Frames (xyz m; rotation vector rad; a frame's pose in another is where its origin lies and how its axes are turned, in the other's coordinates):
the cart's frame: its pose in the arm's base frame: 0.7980 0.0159 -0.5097 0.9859 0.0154 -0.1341
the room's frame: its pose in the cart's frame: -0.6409 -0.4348 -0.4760 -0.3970 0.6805 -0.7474
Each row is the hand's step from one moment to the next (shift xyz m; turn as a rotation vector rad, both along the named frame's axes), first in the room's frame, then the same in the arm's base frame.
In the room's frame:
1: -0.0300 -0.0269 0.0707 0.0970 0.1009 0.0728
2: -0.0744 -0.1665 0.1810 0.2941 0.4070 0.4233
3: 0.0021 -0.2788 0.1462 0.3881 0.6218 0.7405
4: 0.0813 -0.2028 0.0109 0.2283 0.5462 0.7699
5: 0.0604 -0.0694 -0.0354 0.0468 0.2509 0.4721
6: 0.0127 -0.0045 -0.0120 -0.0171 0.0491 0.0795
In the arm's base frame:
1: 0.0168 -0.0616 0.0504 0.1527 0.0230 -0.0323
2: -0.0135 -0.2338 0.1056 0.6563 0.0225 0.0101
3: -0.0671 -0.3076 -0.0009 1.0361 -0.0173 0.1090
4: -0.0747 -0.1729 -0.1112 0.9365 -0.0774 0.2453
5: -0.0362 -0.0383 -0.0833 0.4813 -0.1029 0.2139
6: -0.0047 0.0026 -0.0172 0.0735 -0.0094 0.0595

